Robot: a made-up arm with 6 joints.
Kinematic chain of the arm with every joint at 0, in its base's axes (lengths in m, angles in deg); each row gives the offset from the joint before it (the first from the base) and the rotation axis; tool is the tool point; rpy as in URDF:
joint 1: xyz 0 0 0.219 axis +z
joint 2: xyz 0 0 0 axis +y
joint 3: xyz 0.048 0 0.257 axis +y
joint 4: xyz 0.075 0 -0.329 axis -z
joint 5: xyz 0 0 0 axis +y
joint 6: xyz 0.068 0 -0.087 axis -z
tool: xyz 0 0 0 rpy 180 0 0
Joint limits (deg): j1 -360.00..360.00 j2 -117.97..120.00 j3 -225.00..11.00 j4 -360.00..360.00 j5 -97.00..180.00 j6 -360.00..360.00
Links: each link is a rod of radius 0.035 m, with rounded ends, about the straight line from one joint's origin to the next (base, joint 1, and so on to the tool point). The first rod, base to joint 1, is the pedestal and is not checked.
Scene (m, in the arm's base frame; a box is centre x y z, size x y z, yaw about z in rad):
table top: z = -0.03
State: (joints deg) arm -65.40 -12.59 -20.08 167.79 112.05 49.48
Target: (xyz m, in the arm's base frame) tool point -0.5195 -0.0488 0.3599
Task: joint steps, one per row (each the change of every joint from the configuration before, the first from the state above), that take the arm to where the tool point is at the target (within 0.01 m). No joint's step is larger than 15 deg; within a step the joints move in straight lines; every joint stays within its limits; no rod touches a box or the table.
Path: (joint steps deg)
1: -13.51 3.52 -6.01 2.30 -1.42 0.00
2: -13.51 3.52 -6.01 2.30 -1.42 0.00
3: -13.51 3.53 -6.01 2.31 -1.42 0.00
4: -13.50 3.52 -6.01 2.30 -1.43 0.00
5: -13.51 3.52 -6.01 2.30 -1.42 0.00
6: -13.51 3.52 -6.01 2.30 -1.42 0.00
7: -13.51 3.53 -6.01 2.31 -1.42 0.00
8: -13.51 3.52 -6.01 2.30 -1.42 0.00

